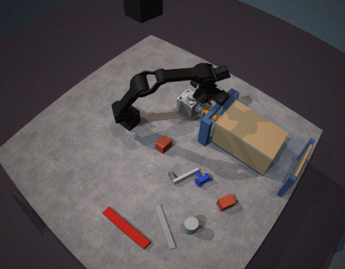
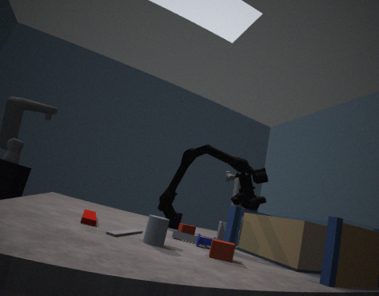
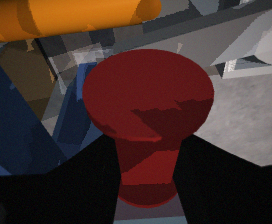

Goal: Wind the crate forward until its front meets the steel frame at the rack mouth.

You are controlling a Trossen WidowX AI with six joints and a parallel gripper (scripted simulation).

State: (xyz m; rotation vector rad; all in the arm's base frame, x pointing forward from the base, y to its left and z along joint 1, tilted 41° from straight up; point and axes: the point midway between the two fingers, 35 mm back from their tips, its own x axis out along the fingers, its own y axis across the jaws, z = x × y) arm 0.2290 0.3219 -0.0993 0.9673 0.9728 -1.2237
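Now: gripper tip 4 cm past the winch handle with red knob, 3 cm to the left of it and 3 cm above it. The rest, counted from my gripper tip: blue t-shaped piece: 22 cm ahead, 29 cm to the right, 12 cm below; grey strip: 28 cm ahead, 56 cm to the right, 13 cm below; grey winch: 11 cm behind, 6 cm to the right, 10 cm below.
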